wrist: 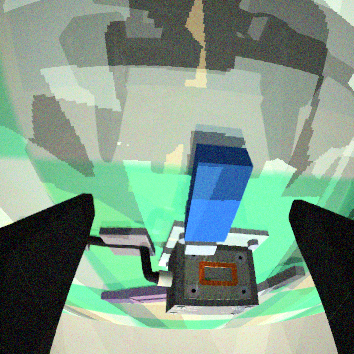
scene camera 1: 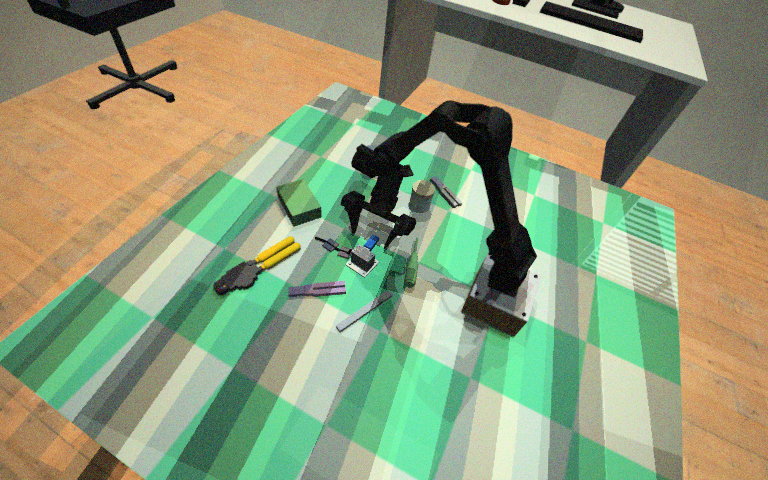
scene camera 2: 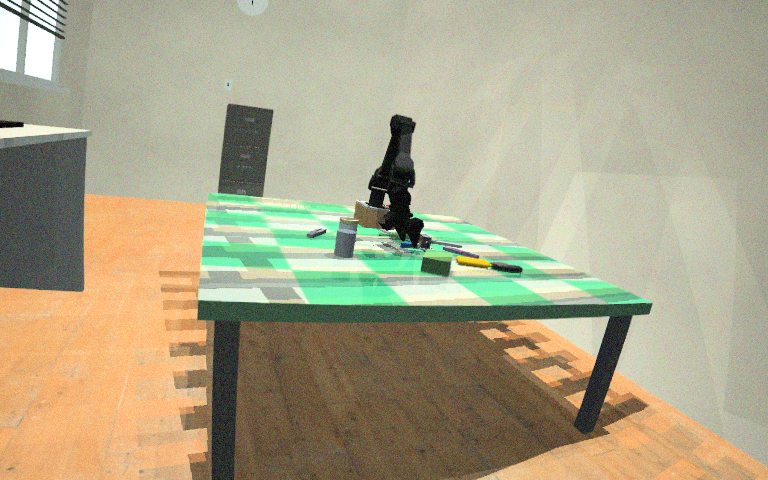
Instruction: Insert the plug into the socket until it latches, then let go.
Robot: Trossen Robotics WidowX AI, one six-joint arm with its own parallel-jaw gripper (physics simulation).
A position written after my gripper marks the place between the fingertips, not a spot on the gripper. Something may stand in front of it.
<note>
My gripper (scene camera 1: pixel 369 241) is open, holding nothing. Also in view: a blue plug (wrist: pixel 220 173). I also see a socket (wrist: pixel 223 283), a green block (scene camera 1: pixel 300 204) and a yellow-handled pliers (scene camera 1: pixel 243 275).
My gripper shows as well in the wrist view (wrist: pixel 197 207) and in scene camera 2 (scene camera 2: pixel 409 244).
</note>
